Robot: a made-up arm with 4 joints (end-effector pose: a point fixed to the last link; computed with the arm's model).
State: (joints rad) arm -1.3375 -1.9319 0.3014 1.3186
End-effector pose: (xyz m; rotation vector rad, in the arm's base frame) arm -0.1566 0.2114 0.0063 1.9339 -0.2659 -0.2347
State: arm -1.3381 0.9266 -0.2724 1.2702
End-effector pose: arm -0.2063 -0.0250 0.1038 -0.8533 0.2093 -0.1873
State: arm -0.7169 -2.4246 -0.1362 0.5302
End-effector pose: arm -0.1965 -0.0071 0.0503 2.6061 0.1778 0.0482
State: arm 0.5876 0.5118 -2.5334 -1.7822
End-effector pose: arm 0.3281 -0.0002 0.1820 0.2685 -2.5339 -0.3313
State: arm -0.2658 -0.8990 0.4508 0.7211
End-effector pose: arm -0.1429 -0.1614 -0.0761 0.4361 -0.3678 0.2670
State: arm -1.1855 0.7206 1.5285 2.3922
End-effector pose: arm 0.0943 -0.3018 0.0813 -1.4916 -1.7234 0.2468
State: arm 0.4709 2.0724 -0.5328 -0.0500
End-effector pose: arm -0.1522 -0.2107 0.0930 -2.4187 -0.6703 -0.1885
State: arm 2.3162 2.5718 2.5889 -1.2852
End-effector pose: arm 0.2122 -0.0717 0.0292 0.8029 -0.1598 2.9036
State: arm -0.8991 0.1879 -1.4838 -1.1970
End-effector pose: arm 0.1410 0.1377 0.2425 1.5030 -0.4062 -1.6391
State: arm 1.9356 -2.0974 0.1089 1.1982
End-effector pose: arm -0.1826 -0.1517 0.2984 -1.0353 -0.0716 0.0886
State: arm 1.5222 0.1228 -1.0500 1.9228
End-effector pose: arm -0.1342 0.0617 0.0745 2.3860 -0.1958 1.4004
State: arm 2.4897 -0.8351 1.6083 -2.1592
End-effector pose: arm -0.0370 0.2008 0.5125 0.3900 1.5314 -0.5350
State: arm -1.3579 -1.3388 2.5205 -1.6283
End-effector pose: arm 0.1926 0.2281 -0.1336 -0.7205 1.3771 -2.3279
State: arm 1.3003 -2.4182 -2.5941 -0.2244
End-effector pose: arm 0.2859 -0.0273 0.3027 0.4670 1.1555 -2.4120
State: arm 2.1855 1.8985 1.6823 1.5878
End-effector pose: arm 0.1701 0.0803 -0.0049 0.4584 -1.6152 -0.5401
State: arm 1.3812 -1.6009 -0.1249 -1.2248
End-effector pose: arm -0.1777 0.0372 0.3075 1.4425 -0.0657 -0.1196
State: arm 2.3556 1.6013 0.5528 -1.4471
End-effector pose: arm -0.2157 0.0126 0.1729 -2.4287 0.3085 -0.6559
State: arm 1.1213 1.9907 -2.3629 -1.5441
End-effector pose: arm 0.3163 -0.1601 0.1344 -0.7227 -1.8130 1.7137
